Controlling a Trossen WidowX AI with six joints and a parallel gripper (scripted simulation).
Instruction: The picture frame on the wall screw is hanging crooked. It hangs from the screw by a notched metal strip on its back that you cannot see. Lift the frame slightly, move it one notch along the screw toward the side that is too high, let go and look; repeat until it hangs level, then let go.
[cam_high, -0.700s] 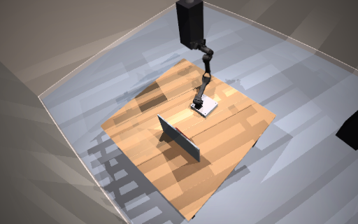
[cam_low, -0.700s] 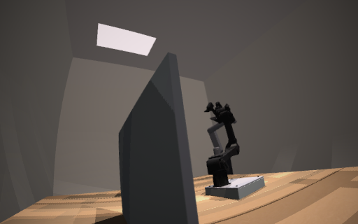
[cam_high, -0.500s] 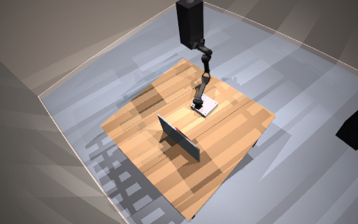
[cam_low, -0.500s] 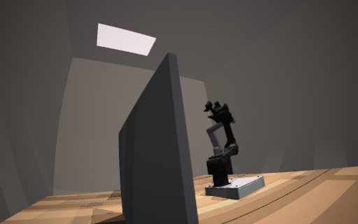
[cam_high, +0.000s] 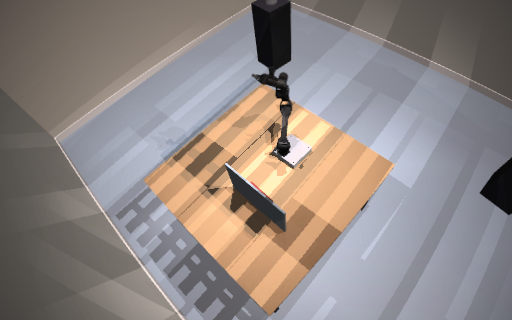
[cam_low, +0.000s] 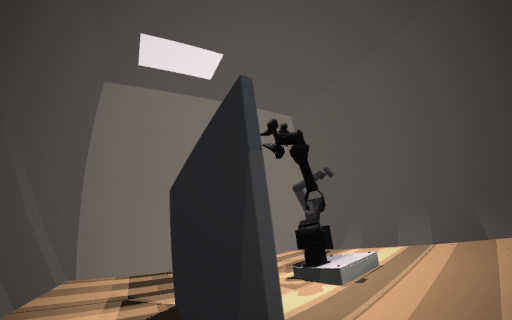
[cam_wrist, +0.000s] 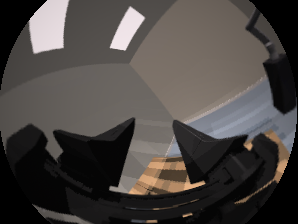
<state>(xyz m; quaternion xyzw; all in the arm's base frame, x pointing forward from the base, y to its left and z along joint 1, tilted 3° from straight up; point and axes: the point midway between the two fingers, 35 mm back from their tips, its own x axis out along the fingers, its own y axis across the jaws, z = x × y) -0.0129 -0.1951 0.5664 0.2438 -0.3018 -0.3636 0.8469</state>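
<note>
My gripper tip is now 460 mm to the right of the red picture frame, 440 mm above it and 380 mm short of it. From my gripper tip the other things lie so: grey wall panel: 450 mm to the left, 450 mm below, 390 mm ahead.
</note>
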